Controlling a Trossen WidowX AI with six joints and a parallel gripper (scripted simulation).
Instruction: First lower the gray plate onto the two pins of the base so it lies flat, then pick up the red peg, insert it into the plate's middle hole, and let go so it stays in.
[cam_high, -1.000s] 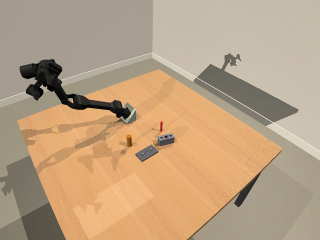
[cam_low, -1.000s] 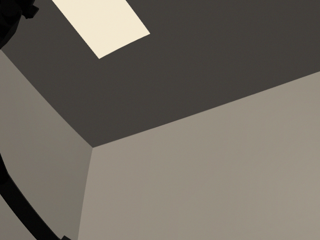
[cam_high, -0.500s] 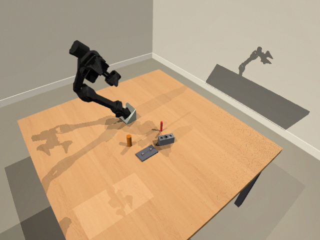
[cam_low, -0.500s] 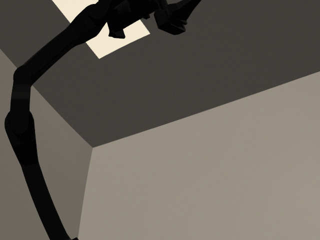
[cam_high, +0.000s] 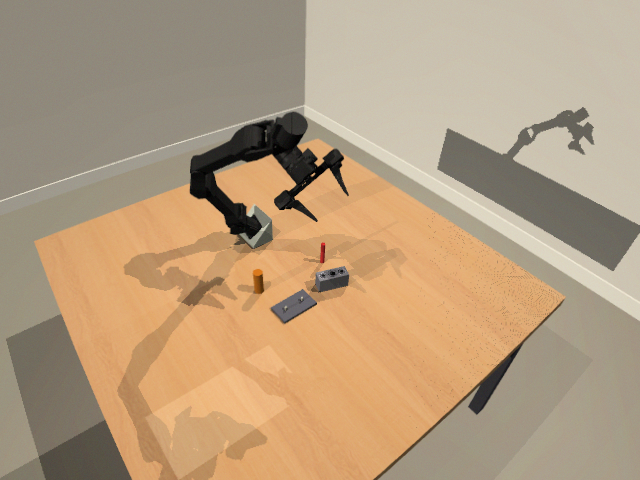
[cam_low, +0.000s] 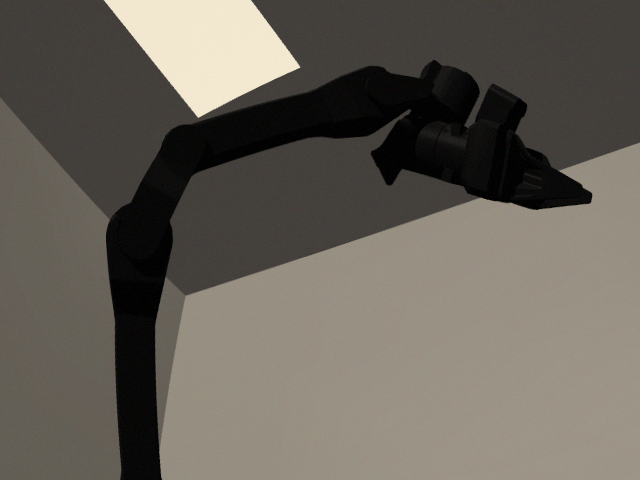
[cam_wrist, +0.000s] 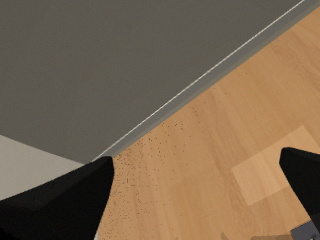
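Now: gripper tip 36 cm above the gray plate, 11 cm past it and 9 cm to the right of it. The rest, counted from my gripper tip: orange cylinder (36 cm below, 20 cm behind, 12 cm to the right); then red peg (36 cm below, 21 cm behind, 12 cm to the left); then dark base (39 cm below, 9 cm behind, 6 cm to the right).
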